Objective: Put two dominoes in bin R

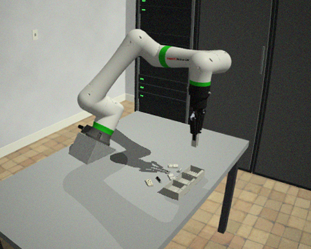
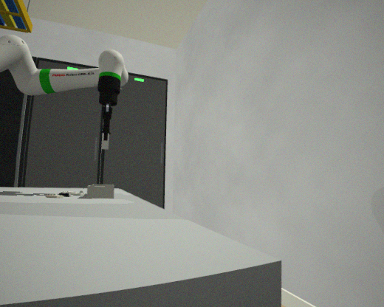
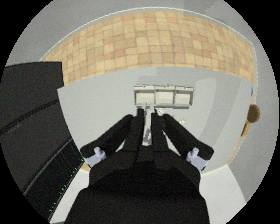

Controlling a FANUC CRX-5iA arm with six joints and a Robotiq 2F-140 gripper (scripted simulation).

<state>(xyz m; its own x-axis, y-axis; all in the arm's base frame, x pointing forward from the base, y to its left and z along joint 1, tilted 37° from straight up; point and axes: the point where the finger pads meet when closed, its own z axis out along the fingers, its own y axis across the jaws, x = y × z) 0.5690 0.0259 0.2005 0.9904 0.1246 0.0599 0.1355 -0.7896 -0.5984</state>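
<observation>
The cream domino is 120 mm behind my hand, 180 mm to the right of it and 210 mm below it. Also, from my hand: pale two-compartment bin block: 10 mm ahead, 70 mm to the right, 200 mm below; then small dark object: 110 mm behind, 120 mm to the right, 210 mm below.
</observation>
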